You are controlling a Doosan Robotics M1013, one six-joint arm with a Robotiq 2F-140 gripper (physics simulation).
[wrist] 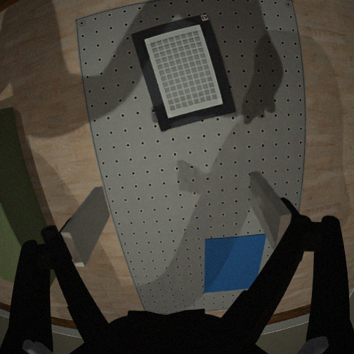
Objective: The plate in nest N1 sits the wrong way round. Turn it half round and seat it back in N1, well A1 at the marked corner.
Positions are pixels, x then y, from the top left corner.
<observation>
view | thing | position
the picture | my gripper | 176,195
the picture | white well plate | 180,59
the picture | blue square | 230,263
</observation>
